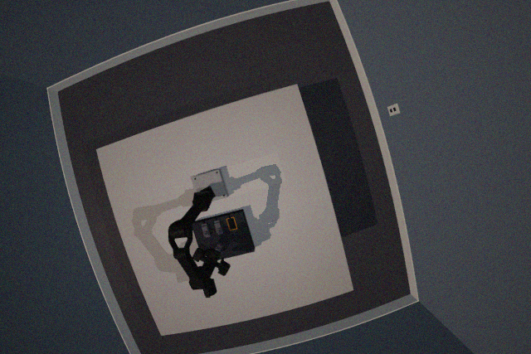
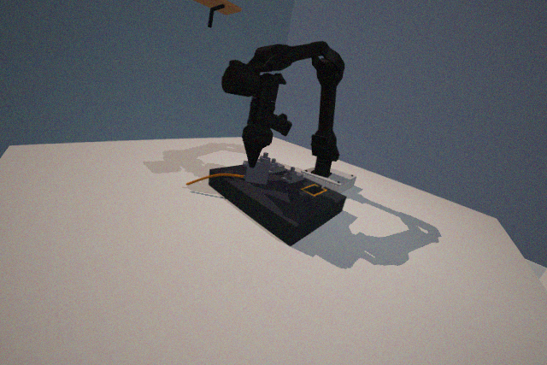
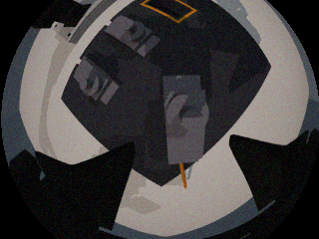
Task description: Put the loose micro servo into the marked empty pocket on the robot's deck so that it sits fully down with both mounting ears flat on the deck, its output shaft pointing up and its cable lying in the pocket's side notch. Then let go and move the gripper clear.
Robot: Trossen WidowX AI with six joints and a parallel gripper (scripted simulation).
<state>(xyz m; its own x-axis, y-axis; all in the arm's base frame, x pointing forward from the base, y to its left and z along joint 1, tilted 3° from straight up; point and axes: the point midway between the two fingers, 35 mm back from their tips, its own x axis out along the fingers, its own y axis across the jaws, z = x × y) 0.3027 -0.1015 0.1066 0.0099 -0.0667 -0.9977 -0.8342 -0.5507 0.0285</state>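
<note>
Right now the dark deck is 70 mm below my gripper tip, 50 mm to the left of it and 10 mm behind it.
</note>
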